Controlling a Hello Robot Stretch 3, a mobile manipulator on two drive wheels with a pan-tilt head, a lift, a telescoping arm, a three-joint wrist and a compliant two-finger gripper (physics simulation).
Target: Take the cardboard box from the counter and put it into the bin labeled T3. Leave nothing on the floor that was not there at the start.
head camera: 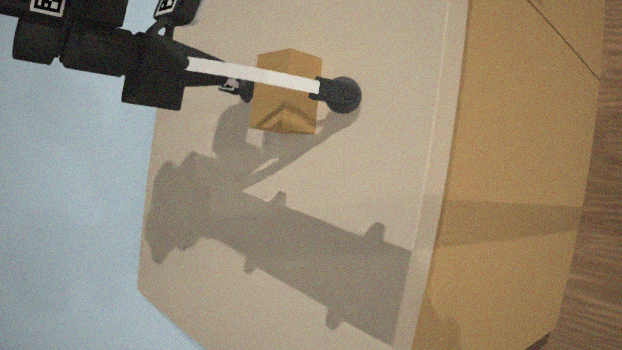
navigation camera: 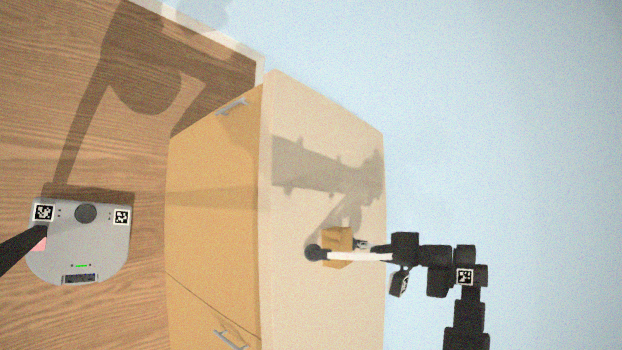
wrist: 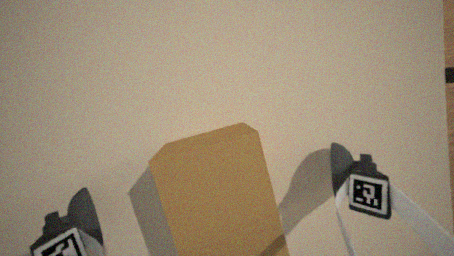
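Pixels of known places: gripper, fingertip midpoint: (head camera: 301, 93) (navigation camera: 329, 247); robot's base at its link origin: (navigation camera: 85, 212).
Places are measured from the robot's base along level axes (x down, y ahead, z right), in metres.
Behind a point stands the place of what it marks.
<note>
The cardboard box (head camera: 290, 107) {y 0.000, x -0.952, z 0.449 m} (navigation camera: 339, 237) {y 0.010, x -0.960, z 0.449 m} (wrist: 215, 210) stands on the beige counter (head camera: 390, 165) {y 0.038, x -0.910, z 0.331 m} (navigation camera: 320, 310) {y -0.179, x -0.911, z 0.455 m} (wrist: 225, 60). My gripper (head camera: 295, 93) {y -0.022, x -0.910, z 0.484 m} (navigation camera: 335, 248) {y -0.022, x -0.910, z 0.484 m} (wrist: 217, 182) {y -0.022, x -0.910, z 0.484 m} is open, with one finger on each side of the box. In the wrist view there is a gap between the box and each fingertip. In the head view one white finger strip passes in front of part of the box. The near end of the box is cut off in the wrist view. The bin labeled T3 does not show in these views.
The counter's wooden front (head camera: 510, 150) {y -0.009, x -0.662, z 0.312 m} (navigation camera: 215, 165) {y 0.184, x -0.642, z 0.301 m} has grey handles (navigation camera: 231, 107) (navigation camera: 230, 340). My base (navigation camera: 82, 245) {y -0.114, x -0.160, z 0.000 m} stands on the wooden floor (navigation camera: 50, 125) {y 0.341, x -0.001, z -0.188 m} in front of it. A pale blue surface (head camera: 75, 200) {y 0.228, x -1.044, z 0.905 m} (navigation camera: 500, 125) {y 0.365, x -1.358, z 0.895 m} lies beyond the counter's far edge. The arm's shadow falls on the counter.
</note>
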